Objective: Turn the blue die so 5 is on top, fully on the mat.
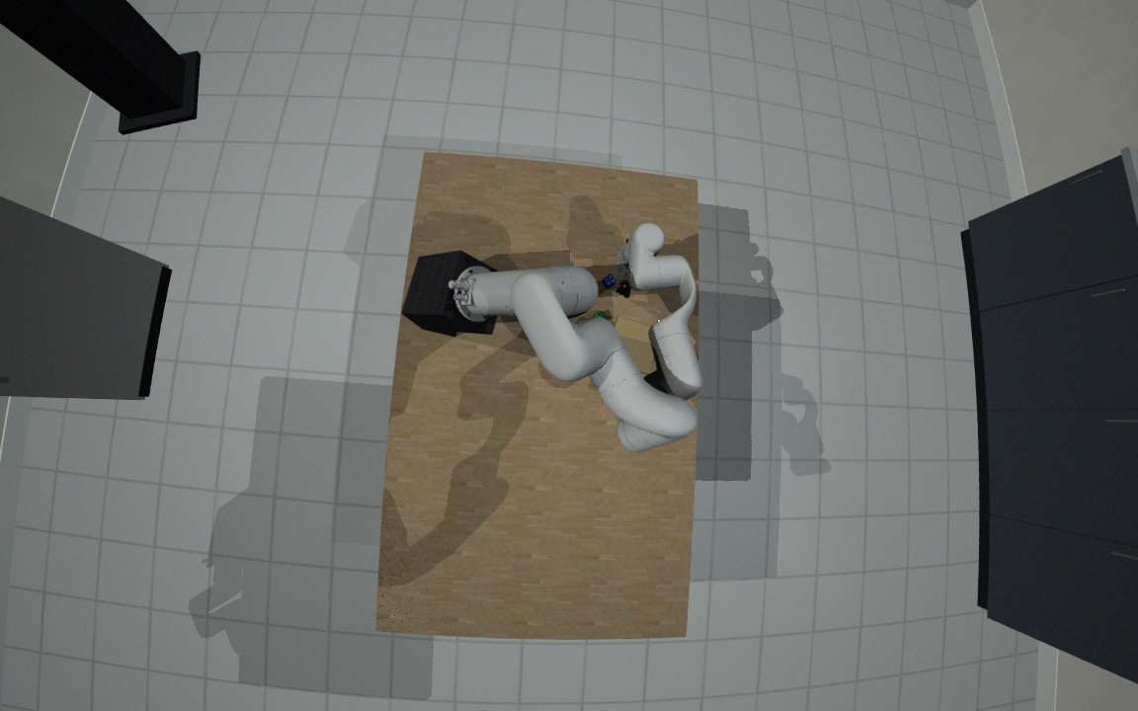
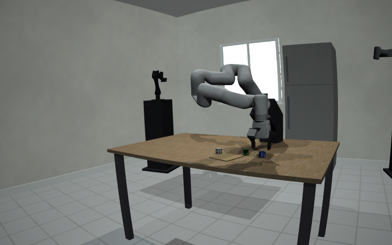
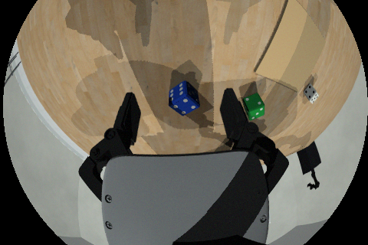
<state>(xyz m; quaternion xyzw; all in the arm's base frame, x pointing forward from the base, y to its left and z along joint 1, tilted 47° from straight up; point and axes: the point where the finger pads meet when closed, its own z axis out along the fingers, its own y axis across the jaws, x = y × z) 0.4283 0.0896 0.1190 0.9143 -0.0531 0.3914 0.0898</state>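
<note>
Now: hand 4 cm above the blue die and 3 cm past it. Also, from my hand: white die 27 cm to the right, 9 cm behind, 4 cm below; tan mat 20 cm to the right, 6 cm below, 1 cm ahead; green die 10 cm to the right, 8 cm behind, 4 cm below.
</note>
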